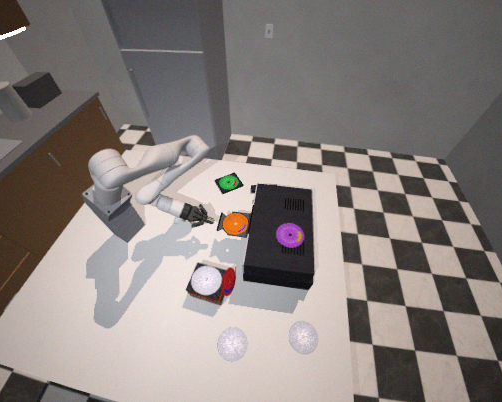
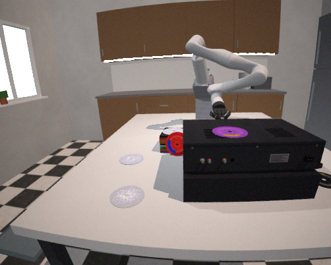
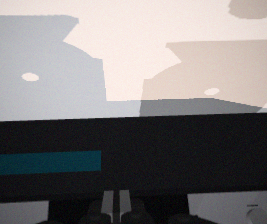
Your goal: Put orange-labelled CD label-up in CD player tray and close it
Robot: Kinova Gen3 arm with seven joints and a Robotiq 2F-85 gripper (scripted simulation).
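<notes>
My hand is 180 mm short of the cyan display strip, 110 mm to the left of it and 80 mm above it. The rest, counted from my hand: case (370 mm to the left, 130 mm below, 60 mm ahead).
</notes>
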